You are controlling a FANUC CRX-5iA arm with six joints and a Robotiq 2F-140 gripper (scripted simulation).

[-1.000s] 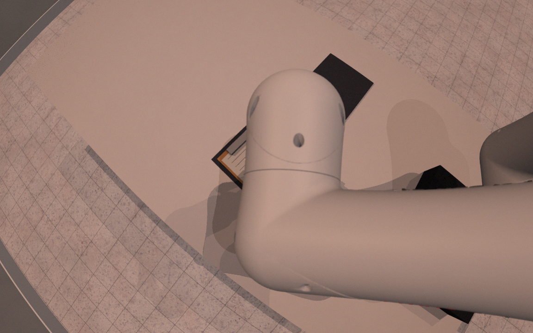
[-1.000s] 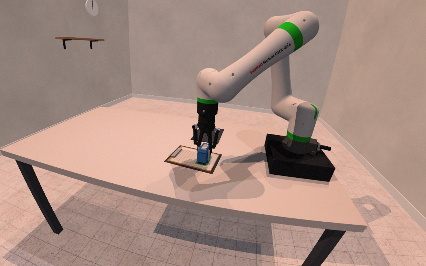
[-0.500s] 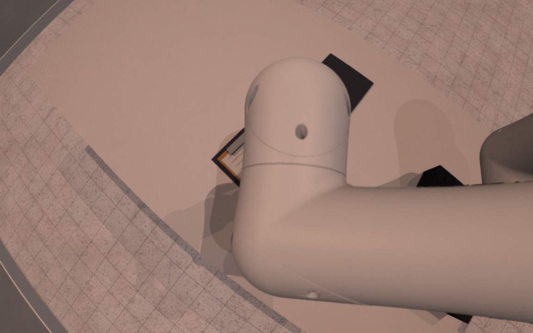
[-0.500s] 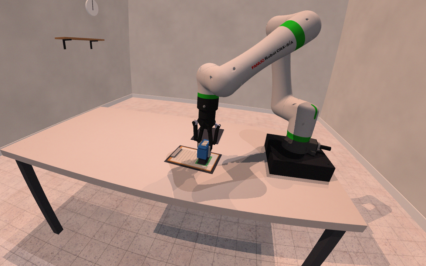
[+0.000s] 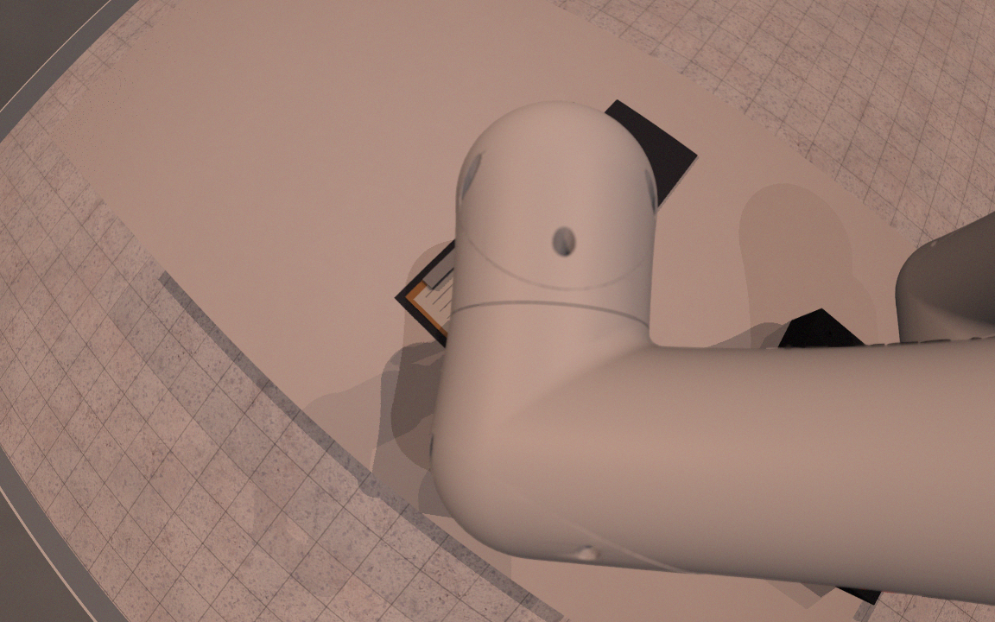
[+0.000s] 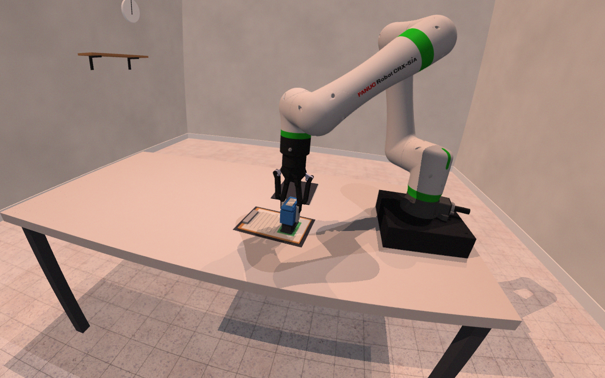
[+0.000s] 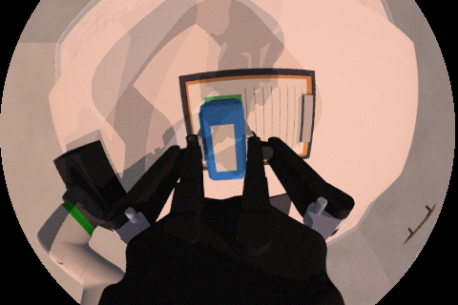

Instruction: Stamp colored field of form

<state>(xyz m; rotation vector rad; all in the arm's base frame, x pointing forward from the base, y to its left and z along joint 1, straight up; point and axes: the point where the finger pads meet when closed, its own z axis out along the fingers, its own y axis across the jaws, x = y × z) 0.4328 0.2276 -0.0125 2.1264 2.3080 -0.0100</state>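
My hand is 300 mm to the left of the mat, 100 mm short of it and 70 mm above it. Round my hand: form: 80 mm ahead, 70 mm below; then stamp: 20 mm below.
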